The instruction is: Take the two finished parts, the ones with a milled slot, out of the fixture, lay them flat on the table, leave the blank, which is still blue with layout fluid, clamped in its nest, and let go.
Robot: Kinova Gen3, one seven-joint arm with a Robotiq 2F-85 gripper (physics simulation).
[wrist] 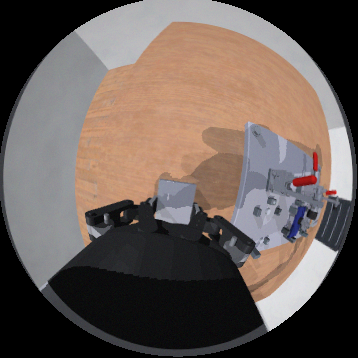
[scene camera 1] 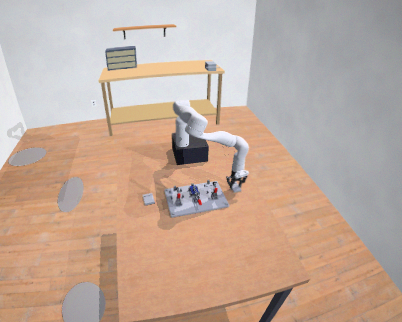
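Seen in the pictures: gripper, fingertip midpoint: (wrist: pixel 174 204) (scene camera 1: pixel 235 188); arm's base, origin of the base link: (scene camera 1: pixel 182 143).
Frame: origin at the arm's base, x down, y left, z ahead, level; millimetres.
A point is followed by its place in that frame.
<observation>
My gripper (scene camera 1: pixel 236 183) @[x 132, y 190, z 439 mm] (wrist: pixel 174 204) @[x 132, y 190, z 439 mm] is shut on a grey finished part (scene camera 1: pixel 236 189) @[x 120, y 183, z 461 mm] (wrist: pixel 176 197) @[x 120, y 186, z 453 mm], right of the fixture plate (scene camera 1: pixel 215 204) @[x 117, y -1, z 527 mm] (wrist: pixel 255 160) @[x 117, y 66, z 504 mm] in the scene view. The held part looks flat and very low over the table; whether it touches the table I cannot tell. Its slot is not clear. Another grey finished part (scene camera 1: pixel 148 199) @[x 117, y -354, z 333 mm] lies flat on the table left of the fixture. The blue blank (scene camera 1: pixel 193 189) @[x 84, y -82, z 387 mm] (wrist: pixel 297 222) @[x 89, y -68, z 383 mm] sits in the fixture's middle nest, partly hidden by clamp parts.
Red clamp handles (scene camera 1: pixel 199 202) (wrist: pixel 305 180) rise from the fixture, with others at its left and right nests. The robot's black base (scene camera 1: pixel 191 151) @[x 29, y 37, z 77 mm] stands behind the fixture. A wooden workbench (scene camera 1: pixel 160 70) stands by the back wall. The table's front edge is far in front of the fixture.
</observation>
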